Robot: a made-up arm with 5 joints.
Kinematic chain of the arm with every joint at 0, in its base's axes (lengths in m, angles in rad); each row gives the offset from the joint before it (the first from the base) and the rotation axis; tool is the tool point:
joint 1: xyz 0 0 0.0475 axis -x
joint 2: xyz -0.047 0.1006 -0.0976 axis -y
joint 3: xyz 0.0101 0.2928 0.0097 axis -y
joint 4: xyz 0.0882 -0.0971 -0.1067 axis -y
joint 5: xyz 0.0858 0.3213 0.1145 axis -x
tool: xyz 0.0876 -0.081 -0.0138
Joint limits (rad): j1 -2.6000..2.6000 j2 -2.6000..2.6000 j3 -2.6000..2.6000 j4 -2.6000..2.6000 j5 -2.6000..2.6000
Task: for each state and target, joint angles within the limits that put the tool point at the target. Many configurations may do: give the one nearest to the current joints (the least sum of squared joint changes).
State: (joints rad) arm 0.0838 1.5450 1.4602 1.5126 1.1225
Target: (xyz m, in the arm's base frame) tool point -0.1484 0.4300 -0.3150
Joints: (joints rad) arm 0.4287 1.2532 1.1759 1.1344 0.5644
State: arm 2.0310 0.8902 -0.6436 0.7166 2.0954
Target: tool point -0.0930 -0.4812 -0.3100
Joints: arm 2.5926 0.9798 -0.5593 1.0088 1.4867
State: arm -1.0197 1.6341 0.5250 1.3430 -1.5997
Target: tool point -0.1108 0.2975 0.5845
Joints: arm -1.0142 1.2746 0.2003 1.2607 -1.3474
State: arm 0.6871 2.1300 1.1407 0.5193 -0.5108
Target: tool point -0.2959 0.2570 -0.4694
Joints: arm 0.8622 2.1814 1.1767 0.2769 -0.6204
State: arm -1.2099 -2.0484 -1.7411 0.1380 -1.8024
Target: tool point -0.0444 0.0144 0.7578
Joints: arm -1.2936 -2.3358 -2.0436 -0.3404 -2.4107
